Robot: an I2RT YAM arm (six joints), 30 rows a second.
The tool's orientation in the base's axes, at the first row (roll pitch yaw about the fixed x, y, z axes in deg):
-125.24 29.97 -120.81
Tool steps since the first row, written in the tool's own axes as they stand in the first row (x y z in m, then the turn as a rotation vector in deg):
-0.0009 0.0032 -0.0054 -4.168 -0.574 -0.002
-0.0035 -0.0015 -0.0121 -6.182 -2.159 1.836
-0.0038 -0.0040 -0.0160 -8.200 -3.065 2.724
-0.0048 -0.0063 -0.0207 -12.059 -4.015 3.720
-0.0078 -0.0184 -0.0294 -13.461 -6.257 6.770
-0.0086 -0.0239 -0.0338 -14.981 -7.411 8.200
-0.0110 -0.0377 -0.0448 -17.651 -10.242 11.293
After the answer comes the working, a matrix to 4 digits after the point.
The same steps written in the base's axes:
-0.0051 0.0037 0.0009 2.012 2.731 2.489
-0.0083 0.0037 0.0089 4.921 2.891 3.698
-0.0108 0.0030 0.0127 6.830 3.656 4.903
-0.0136 0.0030 0.0172 9.660 5.743 7.005
-0.0162 -0.0011 0.0316 13.514 4.818 7.767
-0.0180 -0.0033 0.0381 15.734 4.959 8.628
-0.0224 -0.0085 0.0546 20.356 4.588 10.419

The tool's axes in the first row as the columns of a matrix, in the base's axes (rounded; the answer above uses it unrounded):
-0.4437 -0.2866 0.8491
-0.7440 0.6460 -0.1708
-0.4995 -0.7075 -0.4998

